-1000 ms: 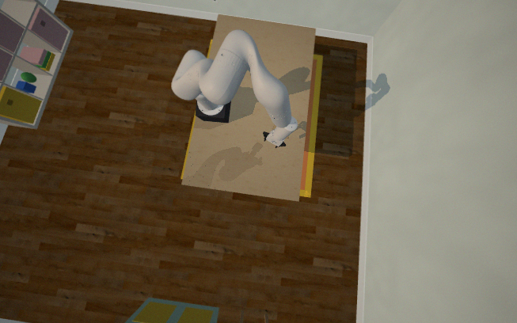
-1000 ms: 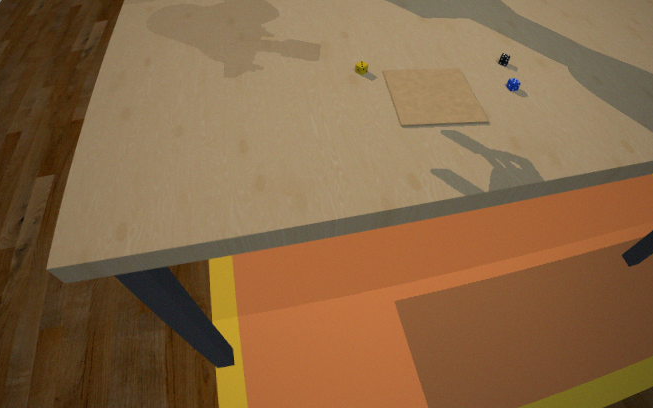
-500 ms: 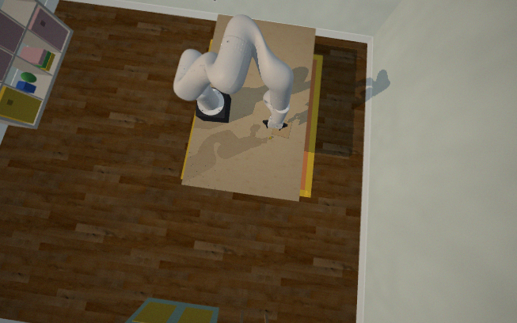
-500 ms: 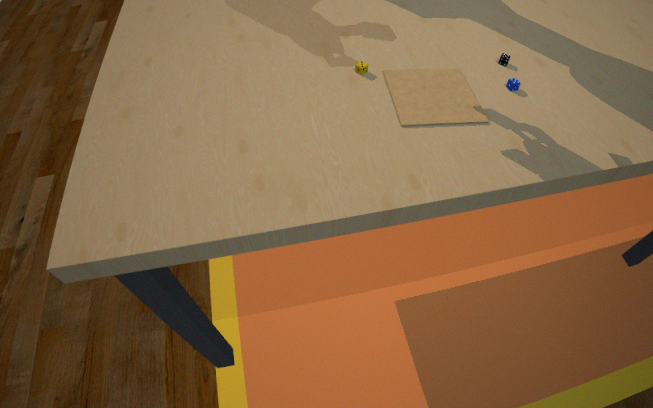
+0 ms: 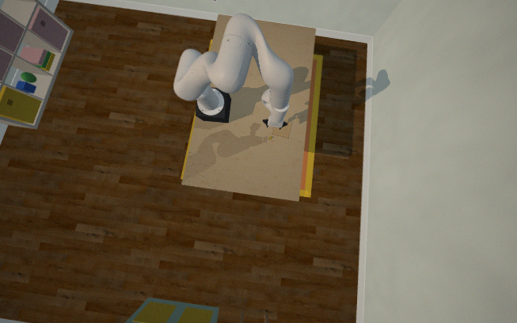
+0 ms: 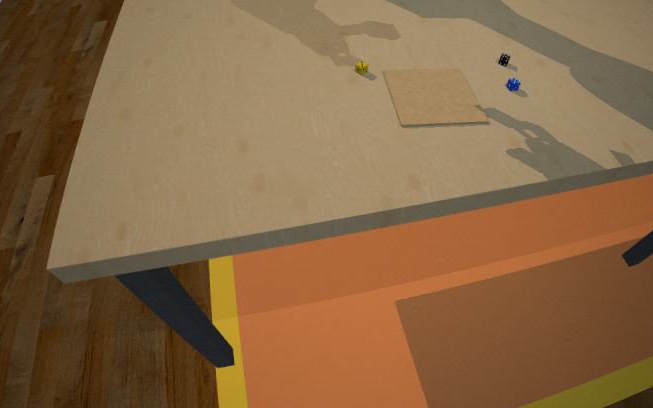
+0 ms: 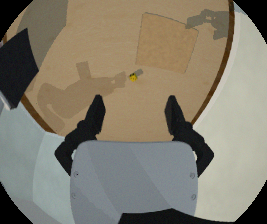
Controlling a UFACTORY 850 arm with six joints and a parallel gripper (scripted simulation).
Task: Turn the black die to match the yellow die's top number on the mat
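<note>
The yellow die lies 10 mm behind my hand, 40 mm to the right of it and 150 mm below it. Round my hand: tan mat (90 mm ahead, 40 mm to the left, 160 mm below); blue die (110 mm ahead, 190 mm to the left, 150 mm below); black die (40 mm ahead, 230 mm to the left, 150 mm below).
</note>
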